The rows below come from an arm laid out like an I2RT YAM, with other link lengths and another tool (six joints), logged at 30 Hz.
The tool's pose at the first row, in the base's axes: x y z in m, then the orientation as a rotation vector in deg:
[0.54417, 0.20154, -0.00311, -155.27, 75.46, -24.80]
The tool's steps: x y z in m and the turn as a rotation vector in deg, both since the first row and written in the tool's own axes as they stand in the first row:
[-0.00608, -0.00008, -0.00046, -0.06, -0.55, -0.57]
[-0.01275, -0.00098, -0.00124, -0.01, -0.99, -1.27]
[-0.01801, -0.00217, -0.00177, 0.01, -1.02, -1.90]
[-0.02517, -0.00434, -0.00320, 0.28, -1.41, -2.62]
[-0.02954, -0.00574, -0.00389, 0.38, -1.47, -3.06]
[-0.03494, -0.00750, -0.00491, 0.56, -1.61, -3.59]
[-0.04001, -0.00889, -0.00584, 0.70, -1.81, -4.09]
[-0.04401, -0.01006, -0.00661, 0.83, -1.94, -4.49]
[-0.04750, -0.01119, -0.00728, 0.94, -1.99, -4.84]
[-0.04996, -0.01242, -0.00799, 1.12, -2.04, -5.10]
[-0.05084, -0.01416, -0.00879, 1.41, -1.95, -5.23]
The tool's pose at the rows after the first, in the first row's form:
[0.54053, 0.20636, -0.00393, -155.68, 74.62, -24.04]
[0.53707, 0.21217, -0.00440, -156.11, 73.57, -23.51]
[0.53473, 0.21704, -0.00475, -156.56, 72.73, -23.54]
[0.53175, 0.22405, -0.00444, -156.82, 71.54, -23.20]
[0.53004, 0.22836, -0.00441, -157.06, 70.89, -23.21]
[0.52790, 0.23372, -0.00420, -157.28, 70.06, -23.16]
[0.52571, 0.23858, -0.00409, -157.50, 69.27, -22.99]
[0.52402, 0.24247, -0.00395, -157.66, 68.64, -22.92]
[0.52263, 0.24592, -0.00381, -157.81, 68.11, -22.93]
[0.52190, 0.24864, -0.00339, -157.84, 67.66, -22.98]
[0.52247, 0.25044, -0.00245, -157.71, 67.35, -23.28]

